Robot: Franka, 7 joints.
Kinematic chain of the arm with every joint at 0, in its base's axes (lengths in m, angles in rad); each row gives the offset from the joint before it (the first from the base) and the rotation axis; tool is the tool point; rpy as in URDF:
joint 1: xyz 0 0 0.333 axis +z
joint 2: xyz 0 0 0 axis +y
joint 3: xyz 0 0 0.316 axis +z
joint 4: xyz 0.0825 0 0 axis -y
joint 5: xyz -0.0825 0 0.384 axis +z
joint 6: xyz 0 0 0 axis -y
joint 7: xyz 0.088 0 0 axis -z
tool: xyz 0 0 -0.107 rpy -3.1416 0 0
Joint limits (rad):
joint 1: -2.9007..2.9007
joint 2: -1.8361..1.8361
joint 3: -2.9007..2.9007
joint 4: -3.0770..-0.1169
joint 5: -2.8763..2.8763
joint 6: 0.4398..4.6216
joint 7: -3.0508..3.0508
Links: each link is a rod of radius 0.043 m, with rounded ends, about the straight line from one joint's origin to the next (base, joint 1, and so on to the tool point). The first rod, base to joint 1, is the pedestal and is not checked.
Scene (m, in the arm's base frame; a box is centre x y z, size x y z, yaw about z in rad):
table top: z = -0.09
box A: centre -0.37 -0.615 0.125 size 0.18 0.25 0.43 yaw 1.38
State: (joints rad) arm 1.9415 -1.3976 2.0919 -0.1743 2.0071 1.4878 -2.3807
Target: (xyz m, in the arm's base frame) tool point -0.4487 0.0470 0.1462
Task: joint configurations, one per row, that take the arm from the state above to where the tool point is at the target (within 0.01 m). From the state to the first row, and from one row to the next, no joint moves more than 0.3 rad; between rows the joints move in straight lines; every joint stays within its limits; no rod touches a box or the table.
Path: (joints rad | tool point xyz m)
1: 1.8197 -1.2550 2.0616 -0.4414 2.0870 1.4958 -2.3396 | 0.1104 -0.8024 0.4275
2: 1.6980 -1.1123 2.0314 -0.7085 2.1668 1.5037 -2.2986 | -0.1041 -0.7953 0.4868
3: 1.5762 -0.9697 2.0011 -0.9755 2.2467 1.5117 -2.2575 | -0.3072 -0.7169 0.5337
4: 1.4545 -0.8270 1.9709 -1.2426 2.3266 1.5197 -2.2164 | -0.4742 -0.5780 0.5601
5: 1.3327 -0.6844 1.9406 -1.5097 2.4065 1.5277 -2.1753 | -0.5863 -0.3992 0.5603
6: 1.2110 -0.5417 1.9104 -1.7768 2.4863 1.5356 -2.1343 | -0.6340 -0.2077 0.5326
7: 1.0892 -0.3991 1.8801 -2.0438 2.5662 1.5436 -2.0932 | -0.6189 -0.0317 0.4796
8: 0.9675 -0.2564 1.8499 -2.3109 2.6461 1.5516 -2.0521 | -0.5525 0.1042 0.4083
9: 0.8457 -0.1138 1.8196 -2.5780 2.7260 1.5595 -2.0110 | -0.4534 0.1842 0.3294
10: 0.9256 -0.4110 1.7954 -2.5012 2.4423 1.4918 -2.0850 | -0.4838 0.1329 0.3024
11: 1.0054 -0.7083 1.7713 -2.4243 2.1586 1.4240 -2.1589 | -0.4958 0.0849 0.2595
12: 1.0853 -1.0055 1.7471 -2.3475 1.8749 1.3562 -2.2328 | -0.4890 0.0526 0.2103
13: 1.1651 -1.3028 1.7229 -2.2706 1.5912 1.2884 -2.3068 | -0.4699 0.0415 0.1687
14: 1.2449 -1.6001 1.6987 -2.1937 1.3076 1.2206 -2.3807 | -0.4487 0.0470 0.1462

